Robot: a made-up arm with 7 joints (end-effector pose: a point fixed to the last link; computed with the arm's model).
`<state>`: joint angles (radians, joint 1 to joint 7).
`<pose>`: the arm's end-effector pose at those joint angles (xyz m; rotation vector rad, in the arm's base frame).
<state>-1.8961 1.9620 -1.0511 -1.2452 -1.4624 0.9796 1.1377</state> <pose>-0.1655 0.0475 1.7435 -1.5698 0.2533 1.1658</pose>
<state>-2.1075 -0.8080 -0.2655 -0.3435 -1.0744 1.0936 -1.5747</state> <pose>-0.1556 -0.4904 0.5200 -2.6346 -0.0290 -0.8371</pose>
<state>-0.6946 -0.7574 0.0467 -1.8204 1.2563 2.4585 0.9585</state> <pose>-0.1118 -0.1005 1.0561 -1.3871 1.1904 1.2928</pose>
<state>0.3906 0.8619 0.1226 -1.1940 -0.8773 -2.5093 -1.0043</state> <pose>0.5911 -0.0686 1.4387 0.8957 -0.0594 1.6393</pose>
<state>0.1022 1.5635 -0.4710 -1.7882 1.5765 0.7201 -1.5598</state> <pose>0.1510 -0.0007 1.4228 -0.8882 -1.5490 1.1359</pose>
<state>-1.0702 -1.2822 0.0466 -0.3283 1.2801 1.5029 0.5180</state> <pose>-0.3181 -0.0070 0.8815 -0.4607 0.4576 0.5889</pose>
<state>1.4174 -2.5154 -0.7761 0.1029 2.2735 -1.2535 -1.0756</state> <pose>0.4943 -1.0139 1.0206 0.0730 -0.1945 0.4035</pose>
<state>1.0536 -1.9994 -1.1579 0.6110 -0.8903 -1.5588 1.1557</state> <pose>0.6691 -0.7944 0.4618 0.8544 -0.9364 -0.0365</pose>
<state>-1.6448 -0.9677 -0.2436 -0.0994 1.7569 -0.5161 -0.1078</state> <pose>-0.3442 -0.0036 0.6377 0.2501 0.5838 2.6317</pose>
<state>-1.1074 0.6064 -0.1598 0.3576 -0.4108 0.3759 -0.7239</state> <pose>-0.4428 -0.1073 1.3006 -0.0590 -0.1832 1.3190</pose>
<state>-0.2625 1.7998 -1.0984 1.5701 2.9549 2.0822 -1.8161</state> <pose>-0.0429 -0.0312 1.3716 -1.8701 -0.3330 -0.7441</pose>
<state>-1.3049 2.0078 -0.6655 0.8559 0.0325 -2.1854 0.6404</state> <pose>-0.4987 0.0211 1.5019 -0.9239 -0.5027 -1.7183</pose>
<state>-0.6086 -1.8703 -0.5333 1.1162 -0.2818 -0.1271 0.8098</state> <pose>0.2171 0.4722 0.6375 -1.3789 -1.4953 -2.0441</pose>
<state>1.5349 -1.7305 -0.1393 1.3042 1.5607 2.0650 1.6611</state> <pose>0.4445 -0.5713 0.7380 -1.8844 -1.1812 2.0802</pose>
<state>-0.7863 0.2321 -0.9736 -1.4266 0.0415 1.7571 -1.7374</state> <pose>-0.2988 -0.5777 1.1433 1.3461 0.7152 -0.6422</pose>
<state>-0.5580 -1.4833 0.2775 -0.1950 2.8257 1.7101 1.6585</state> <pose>-0.1016 0.2971 0.9276 -2.0873 1.3330 1.7172</pose>
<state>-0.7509 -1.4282 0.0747 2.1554 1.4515 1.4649 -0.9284</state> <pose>-0.0004 0.3114 0.8179 0.6194 -1.1423 -2.1559</pose>
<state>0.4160 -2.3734 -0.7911 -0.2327 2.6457 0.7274 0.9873</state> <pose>0.8254 -0.2459 0.7955 -1.1592 0.5122 -0.4468</pose>
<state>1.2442 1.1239 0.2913 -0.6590 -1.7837 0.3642 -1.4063</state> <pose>0.5053 -0.3180 1.3384 -0.0426 -0.7122 -1.2889</pose>
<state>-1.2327 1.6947 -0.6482 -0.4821 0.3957 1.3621 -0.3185</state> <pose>-0.1506 0.1601 1.6200 -1.2786 1.2630 0.2206</pose>
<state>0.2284 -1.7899 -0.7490 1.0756 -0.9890 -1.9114 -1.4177</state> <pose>0.8754 0.1511 0.6019 -1.7532 0.2018 -0.7676</pose>
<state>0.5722 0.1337 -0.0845 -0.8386 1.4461 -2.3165 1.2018</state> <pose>0.3514 0.2197 1.1566 0.6109 -1.7319 0.1570</pose>
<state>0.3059 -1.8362 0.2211 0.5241 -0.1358 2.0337 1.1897</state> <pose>0.4095 0.3440 0.8197 0.7462 -0.0590 -2.1027</pose>
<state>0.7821 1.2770 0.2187 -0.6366 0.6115 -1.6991 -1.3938</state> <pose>0.5793 -0.1191 0.8856 2.8676 -0.6955 -0.1789</pose>
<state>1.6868 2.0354 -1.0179 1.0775 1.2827 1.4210 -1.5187</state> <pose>0.3205 -0.4580 1.6590 0.1240 1.2115 -2.0799</pose>
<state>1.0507 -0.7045 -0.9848 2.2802 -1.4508 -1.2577 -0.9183</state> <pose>0.1713 -0.4508 0.3466 1.7606 -1.9762 0.5267</pose>
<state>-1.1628 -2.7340 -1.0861 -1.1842 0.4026 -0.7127 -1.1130</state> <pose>0.0762 0.4568 0.9671 1.1113 1.3874 -2.2185</pose>
